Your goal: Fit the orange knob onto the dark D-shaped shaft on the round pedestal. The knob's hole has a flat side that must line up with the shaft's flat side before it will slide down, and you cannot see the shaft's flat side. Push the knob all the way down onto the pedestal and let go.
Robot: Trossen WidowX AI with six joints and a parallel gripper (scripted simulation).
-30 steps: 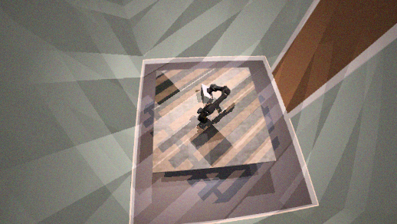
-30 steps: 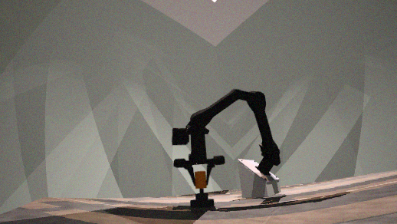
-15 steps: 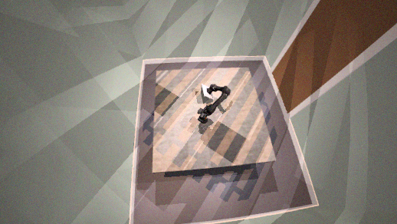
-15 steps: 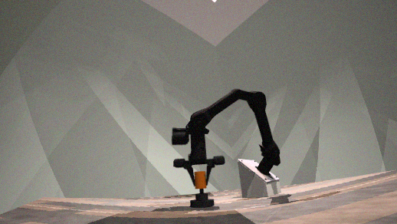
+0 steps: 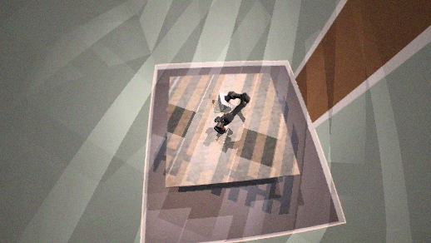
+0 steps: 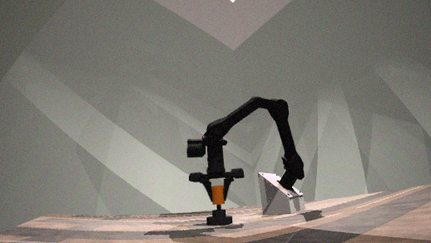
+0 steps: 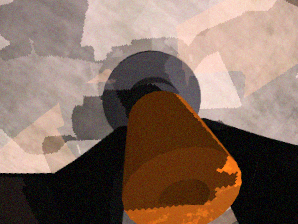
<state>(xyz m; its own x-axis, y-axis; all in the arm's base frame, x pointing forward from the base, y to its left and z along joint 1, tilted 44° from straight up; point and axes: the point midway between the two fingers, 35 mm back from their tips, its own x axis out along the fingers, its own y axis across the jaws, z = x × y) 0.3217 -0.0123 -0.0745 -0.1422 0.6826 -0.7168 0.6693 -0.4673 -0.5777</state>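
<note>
Now: gripper tip 2 cm below the orange knob. From my gripper tip the other things lie so: dark round pedestal: 4 cm below.
</note>
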